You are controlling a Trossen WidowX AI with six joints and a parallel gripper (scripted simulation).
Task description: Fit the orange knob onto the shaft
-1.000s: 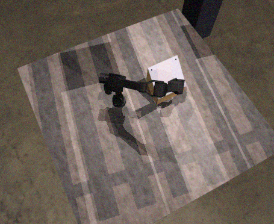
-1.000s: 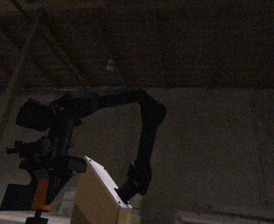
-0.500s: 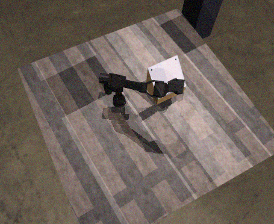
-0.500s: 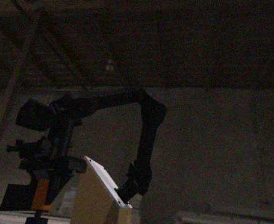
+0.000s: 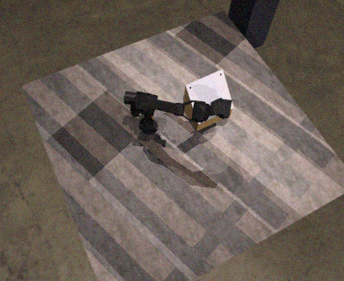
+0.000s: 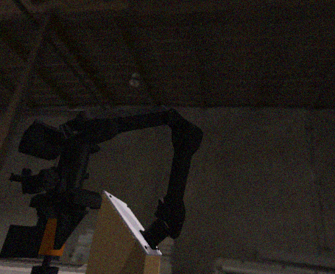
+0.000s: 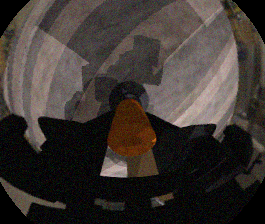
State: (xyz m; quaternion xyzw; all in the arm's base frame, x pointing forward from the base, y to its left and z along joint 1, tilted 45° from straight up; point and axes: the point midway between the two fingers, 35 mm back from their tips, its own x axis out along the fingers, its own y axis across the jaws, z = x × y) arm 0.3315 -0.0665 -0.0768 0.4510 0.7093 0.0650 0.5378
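My gripper tip is now 2 cm below the orange knob. The rest, counted from my gripper tip: dark pedestal: 4 cm below.
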